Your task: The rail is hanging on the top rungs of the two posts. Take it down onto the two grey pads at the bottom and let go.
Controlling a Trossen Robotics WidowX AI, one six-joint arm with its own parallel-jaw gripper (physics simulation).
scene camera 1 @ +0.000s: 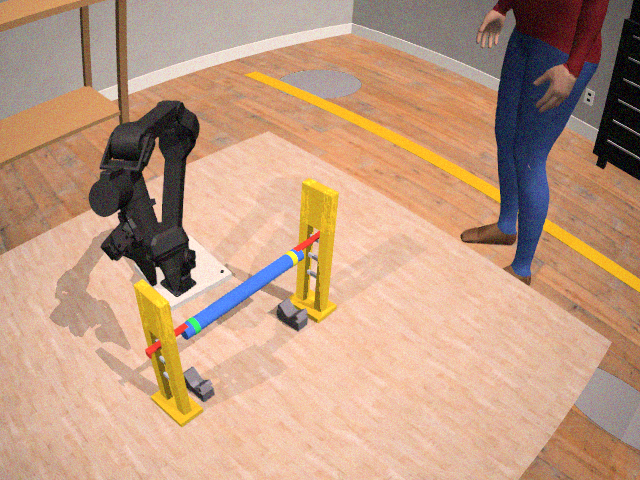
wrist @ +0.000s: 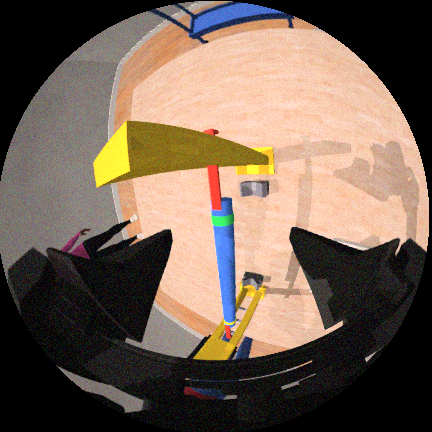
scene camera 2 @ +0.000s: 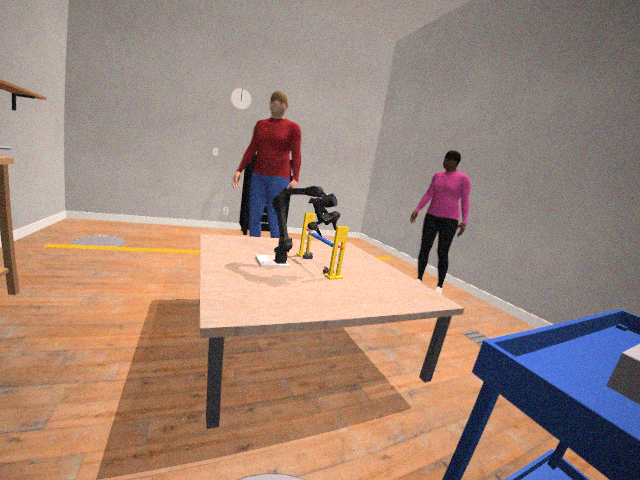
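Where they show: gripper, fingertip midpoint: (scene camera 1: 165,287) (wrist: 233,234) (scene camera 2: 328,233); arm's base, origin of the base link: (scene camera 2: 280,261).
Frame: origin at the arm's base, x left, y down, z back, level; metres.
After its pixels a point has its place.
The blue rail (scene camera 1: 242,295) @(x -0.049, y -0.165, z -0.256 m) (scene camera 2: 321,238) @(x -0.047, y -0.164, z -0.235 m) (wrist: 225,255) @(x -0.109, y -0.170, z -0.236 m), with green and yellow bands and red ends, hangs level across the near yellow post (scene camera 1: 154,315) @(x -0.246, y -0.253, z -0.254 m) (scene camera 2: 339,250) (wrist: 175,146) @(x -0.233, y -0.258, z -0.204 m) and the far yellow post (scene camera 1: 319,206) @(x 0.155, y -0.249, z -0.259 m) (scene camera 2: 308,222) @(x 0.155, y -0.221, z -0.242 m) (wrist: 216,345) @(x 0.155, y -0.218, z -0.256 m), its red ends at their upper rungs. One grey pad (scene camera 1: 199,384) @(x -0.177, y -0.014, z -0.251 m) (scene camera 2: 326,270) @(x -0.186, y -0.007, z -0.216 m) (wrist: 255,189) @(x -0.171, y -0.010, z -0.235 m) lies by the near post's foot, the other grey pad (scene camera 1: 292,315) @(x 0.092, y -0.014, z -0.258 m) (scene camera 2: 308,255) @(x 0.085, y -0.010, z -0.241 m) (wrist: 252,280) @(x 0.098, y -0.007, z -0.245 m) by the far post's foot. My gripper (scene camera 1: 130,268) (scene camera 2: 324,227) @(x -0.174, y -0.226, z -0.195 m) (wrist: 233,234) @(x -0.174, y -0.226, z -0.195 m) is open and empty, above the rail, which shows between the fingers in the wrist view.
The arm's white base plate (scene camera 1: 206,274) @(x 0.068, y -0.001, z -0.026 m) (scene camera 2: 266,260) @(x 0.023, y -0.002, z 0.078 m) is on the wooden table (scene camera 1: 387,361) @(x 0.137, y 0.017, z -0.469 m) (scene camera 2: 289,304) @(x -0.488, y 0.017, z 0.158 m) beside the posts. A person in red (scene camera 1: 527,155) (scene camera 2: 277,149) and a person in pink (scene camera 2: 450,196) (wrist: 76,250) stand beyond the table. A blue cart (scene camera 2: 547,395) stands near it.
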